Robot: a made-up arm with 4 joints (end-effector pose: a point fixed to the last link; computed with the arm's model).
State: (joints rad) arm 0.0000 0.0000 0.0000 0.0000
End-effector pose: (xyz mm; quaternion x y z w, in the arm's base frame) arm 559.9 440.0 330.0 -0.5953 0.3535 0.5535 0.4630
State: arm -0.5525 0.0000 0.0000 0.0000
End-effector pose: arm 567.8 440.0 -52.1 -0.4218 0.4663 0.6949 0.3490
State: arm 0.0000 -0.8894 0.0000 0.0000
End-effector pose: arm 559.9 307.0 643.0 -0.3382 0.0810 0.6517 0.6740
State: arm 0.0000 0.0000 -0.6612 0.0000
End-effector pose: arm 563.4 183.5 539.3 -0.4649 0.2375 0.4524 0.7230
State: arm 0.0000 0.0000 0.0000 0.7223
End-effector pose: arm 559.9 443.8 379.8 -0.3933 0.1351 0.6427 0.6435
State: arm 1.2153 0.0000 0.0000 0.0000
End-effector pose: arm -69.0 440.0 824.4 -0.8047 0.0259 0.1145 0.5819
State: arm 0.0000 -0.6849 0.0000 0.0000
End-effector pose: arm 559.9 361.7 583.7 -0.4053 0.1471 0.6400 0.6360
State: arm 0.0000 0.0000 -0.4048 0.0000
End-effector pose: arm 579.4 295.0 473.6 -0.5223 0.2863 0.4982 0.6301
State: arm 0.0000 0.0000 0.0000 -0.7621
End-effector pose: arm 559.9 401.5 294.1 -0.7248 0.5339 0.3823 0.2084
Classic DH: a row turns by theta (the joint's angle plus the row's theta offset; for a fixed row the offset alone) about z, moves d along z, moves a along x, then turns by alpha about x. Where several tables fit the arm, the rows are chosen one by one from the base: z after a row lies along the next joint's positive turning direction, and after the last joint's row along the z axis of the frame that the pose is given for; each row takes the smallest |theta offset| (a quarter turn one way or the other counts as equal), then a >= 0, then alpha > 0; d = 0 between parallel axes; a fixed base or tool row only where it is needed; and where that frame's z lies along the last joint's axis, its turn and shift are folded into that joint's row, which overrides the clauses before.
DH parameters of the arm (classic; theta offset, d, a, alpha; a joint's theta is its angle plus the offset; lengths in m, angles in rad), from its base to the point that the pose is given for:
base (fixed): 0 0.125 -0.11 1.5708
joint 1: 1.5708 -0.045 0.222 -1.5708
joint 2: -0.8983 -0.2085 -0.1464 -0.7218
joint 3: 0 0.3274 -0.1044 -2.4198
joint 4: -0.8544 0.7292 -0.0328 1.9089
tool (fixed): 2.9954 0.0664 0 0

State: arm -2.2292 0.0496 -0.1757 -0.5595
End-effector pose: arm -352.0 361.9 -554.0 -0.0726 -0.5286 -0.7941 0.2910
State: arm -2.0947 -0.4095 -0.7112 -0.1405
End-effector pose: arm -60.0 74.5 -677.3 0.2512 0.7797 0.5241 0.2329
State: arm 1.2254 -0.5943 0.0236 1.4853
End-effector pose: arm -340.9 319.0 918.4 -0.2645 -0.6668 0.5394 0.4410
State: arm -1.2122 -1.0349 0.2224 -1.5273
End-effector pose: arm 548.6 338.0 -317.1 0.3870 -0.5044 -0.7683 0.0746
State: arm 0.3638 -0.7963 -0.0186 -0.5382
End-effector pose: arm 355.7 328.1 790.5 -0.6235 0.1760 0.4887 0.5843
